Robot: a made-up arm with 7 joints.
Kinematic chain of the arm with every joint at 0, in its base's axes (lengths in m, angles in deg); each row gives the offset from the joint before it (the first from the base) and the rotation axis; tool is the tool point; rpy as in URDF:
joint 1: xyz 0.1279 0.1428 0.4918 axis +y
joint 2: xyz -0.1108 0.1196 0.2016 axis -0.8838 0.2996 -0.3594
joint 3: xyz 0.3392 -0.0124 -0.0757 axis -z
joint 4: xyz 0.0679 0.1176 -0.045 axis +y
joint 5: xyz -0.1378 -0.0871 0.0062 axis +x
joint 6: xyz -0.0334 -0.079 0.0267 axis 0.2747 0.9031 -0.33
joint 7: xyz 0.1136 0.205 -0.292 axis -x
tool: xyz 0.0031 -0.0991 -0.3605 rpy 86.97 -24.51 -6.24
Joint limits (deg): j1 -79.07..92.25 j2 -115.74..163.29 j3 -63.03..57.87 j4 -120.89..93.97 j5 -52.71..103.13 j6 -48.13..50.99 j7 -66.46..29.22
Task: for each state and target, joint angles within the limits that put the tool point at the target. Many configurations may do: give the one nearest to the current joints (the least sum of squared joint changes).
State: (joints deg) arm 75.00 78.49 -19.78 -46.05 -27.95 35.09 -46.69
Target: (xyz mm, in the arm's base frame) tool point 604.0 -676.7 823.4
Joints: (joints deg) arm 78.67 109.86 -10.73 -39.93 -47.58 30.24 -35.32
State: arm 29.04 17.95 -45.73 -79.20 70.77 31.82 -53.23
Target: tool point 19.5 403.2 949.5
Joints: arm 45.46 16.66 -43.70 -45.14 88.07 26.96 -60.43
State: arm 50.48 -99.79 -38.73 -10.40 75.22 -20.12 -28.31
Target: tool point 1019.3 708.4 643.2
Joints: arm 79.82 -82.15 -13.13 -10.60 59.13 -34.26 -16.76
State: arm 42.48 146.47 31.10 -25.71 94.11 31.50 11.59
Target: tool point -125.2 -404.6 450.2
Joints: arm 35.07 130.00 28.01 -30.36 87.82 38.14 3.95
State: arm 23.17 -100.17 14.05 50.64 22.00 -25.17 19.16
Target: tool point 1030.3 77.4 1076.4
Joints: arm 59.15 -115.74 41.81 65.14 66.14 11.62 -10.85
